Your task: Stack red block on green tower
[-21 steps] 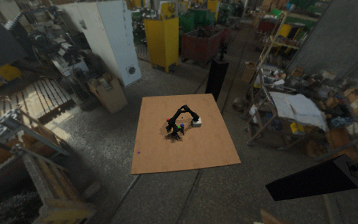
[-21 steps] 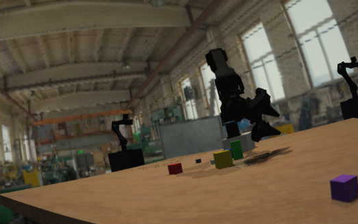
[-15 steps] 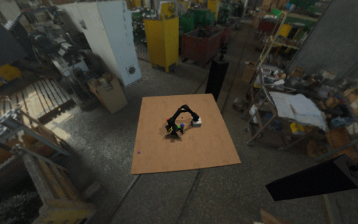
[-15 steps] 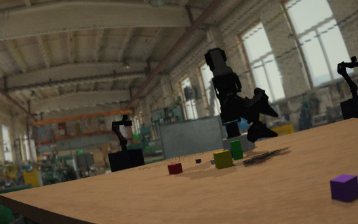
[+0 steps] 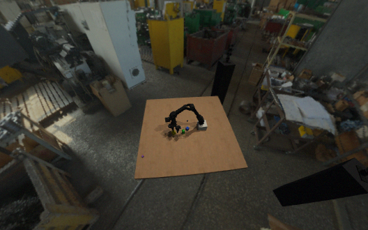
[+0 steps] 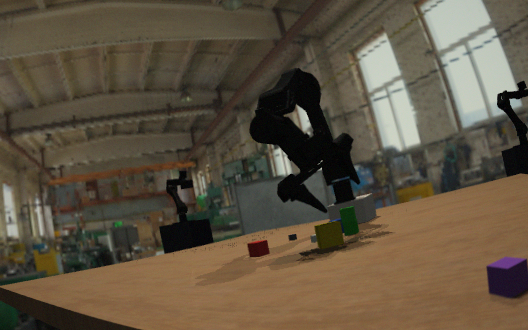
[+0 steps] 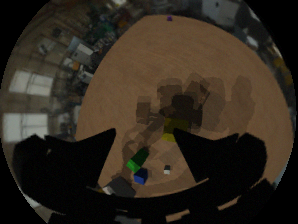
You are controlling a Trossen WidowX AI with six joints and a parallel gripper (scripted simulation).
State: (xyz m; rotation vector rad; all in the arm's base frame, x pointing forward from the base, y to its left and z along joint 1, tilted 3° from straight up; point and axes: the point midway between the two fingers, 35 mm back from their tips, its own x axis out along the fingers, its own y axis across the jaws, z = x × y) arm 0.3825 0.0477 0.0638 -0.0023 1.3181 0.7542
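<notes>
My gripper tip is now 21 cm to the left of the red block, 7 cm above it and 1 cm past it. The rest, counted from my gripper tip: blue block: 18 cm behind, 7 cm below, 6 cm to the right; yellow block: 7 cm below, 4 cm to the right, 2 cm ahead; green block: 11 cm behind, 4 cm below, 2 cm to the right.
</notes>
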